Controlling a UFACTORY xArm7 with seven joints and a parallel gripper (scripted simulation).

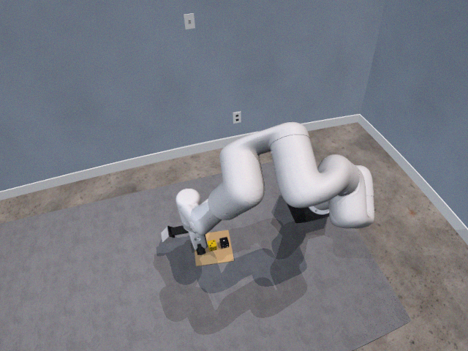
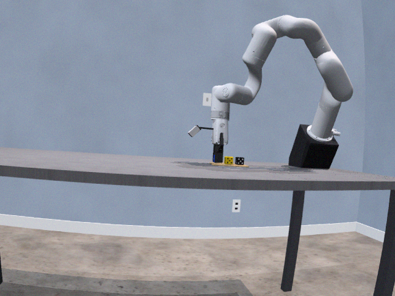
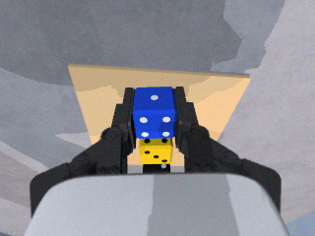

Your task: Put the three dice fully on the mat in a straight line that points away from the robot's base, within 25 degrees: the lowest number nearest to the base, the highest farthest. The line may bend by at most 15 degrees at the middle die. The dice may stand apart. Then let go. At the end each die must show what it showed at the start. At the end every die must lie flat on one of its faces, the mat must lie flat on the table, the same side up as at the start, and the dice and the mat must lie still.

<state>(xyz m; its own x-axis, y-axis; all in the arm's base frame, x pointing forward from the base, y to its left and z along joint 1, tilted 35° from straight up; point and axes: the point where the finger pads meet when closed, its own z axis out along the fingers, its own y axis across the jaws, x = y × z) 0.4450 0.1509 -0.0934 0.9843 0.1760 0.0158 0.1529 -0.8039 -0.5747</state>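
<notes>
The blue die is 10 mm below my hand. From my hand the other things lie so: tan mat 50 mm behind, 10 mm to the right, 30 mm below; then black die 90 mm behind, 10 mm to the right, 10 mm below; then yellow die 50 mm behind, 10 mm to the right, 10 mm below.
</notes>
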